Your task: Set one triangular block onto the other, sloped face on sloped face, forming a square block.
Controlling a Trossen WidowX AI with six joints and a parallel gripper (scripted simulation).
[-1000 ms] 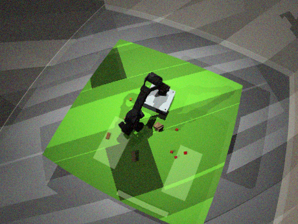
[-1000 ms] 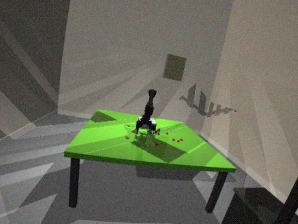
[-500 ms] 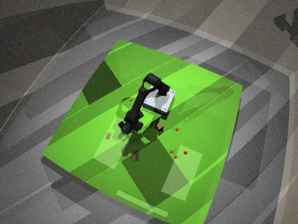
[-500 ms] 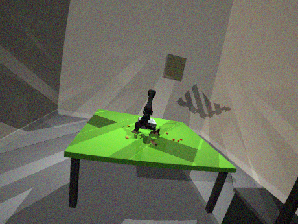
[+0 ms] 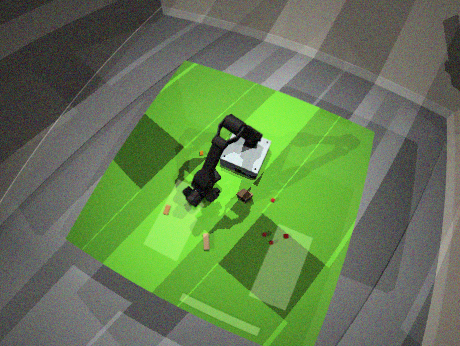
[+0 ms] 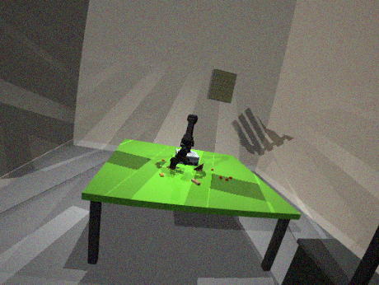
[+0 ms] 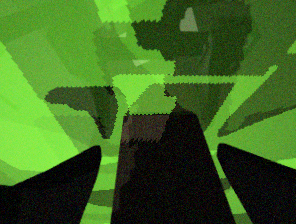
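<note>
My gripper tip is now 170 mm past the small orange piece, 30 mm to the left of it and 10 mm above it.
</note>
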